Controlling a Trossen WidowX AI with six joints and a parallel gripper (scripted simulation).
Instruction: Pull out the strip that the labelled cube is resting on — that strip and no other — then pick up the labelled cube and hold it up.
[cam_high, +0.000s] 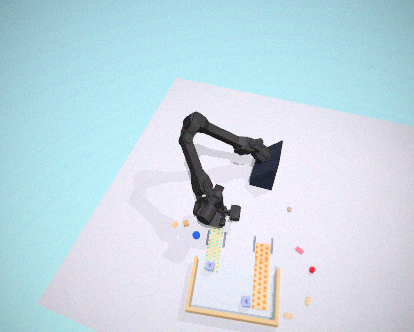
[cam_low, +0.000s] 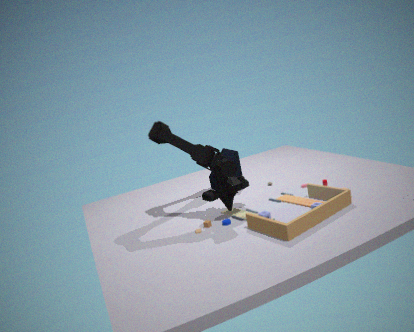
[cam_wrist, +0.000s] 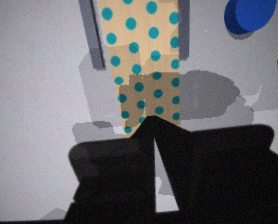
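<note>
Now: the dotted strip 9 cm ahead of my gripper tip and 3 cm to the left of it. Also, from my gripper tip: blue disc 10 cm ahead, 5 cm to the right; then red piece 4 cm ahead, 41 cm to the left, 1 cm above; then pink block 2 cm behind, 34 cm to the left.
</note>
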